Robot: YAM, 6 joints.
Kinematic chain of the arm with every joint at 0, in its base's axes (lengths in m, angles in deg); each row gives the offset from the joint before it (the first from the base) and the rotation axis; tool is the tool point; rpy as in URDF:
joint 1: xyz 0 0 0.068 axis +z
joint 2: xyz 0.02 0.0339 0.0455 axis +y
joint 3: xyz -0.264 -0.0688 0 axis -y
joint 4: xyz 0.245 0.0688 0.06 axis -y
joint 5: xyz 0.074 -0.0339 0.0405 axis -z
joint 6: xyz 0.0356 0 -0.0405 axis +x
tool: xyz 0 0 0 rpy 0 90 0
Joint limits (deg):
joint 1: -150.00..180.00
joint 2: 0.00..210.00
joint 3: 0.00..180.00
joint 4: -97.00..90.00
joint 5: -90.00..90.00
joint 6: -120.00..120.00
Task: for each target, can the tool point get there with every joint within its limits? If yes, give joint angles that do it. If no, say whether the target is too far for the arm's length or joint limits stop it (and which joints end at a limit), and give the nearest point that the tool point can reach.
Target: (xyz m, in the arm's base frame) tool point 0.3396 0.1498 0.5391
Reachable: yes | joints 23.31 108.85 110.92 75.71 -5.21 -65.21
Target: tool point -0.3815 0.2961 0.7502
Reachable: no: too far | nearest point -0.3065 0.2379 0.6197 | short by 0.161 m
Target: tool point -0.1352 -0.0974 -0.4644
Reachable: no: joint limits stop it (at a limit: joint 2) | nearest point -0.1486 -0.1071 -0.3744 | short by 0.092 m
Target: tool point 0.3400 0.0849 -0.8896
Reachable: no: too far | nearest point 0.2820 0.0704 -0.3779 | short by 0.515 m
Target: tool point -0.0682 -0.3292 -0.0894
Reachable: yes | joints -99.55 152.64 76.64 -33.63 20.77 -74.84
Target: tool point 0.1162 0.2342 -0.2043
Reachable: yes | joints 66.77 176.18 55.65 58.78 23.91 55.94
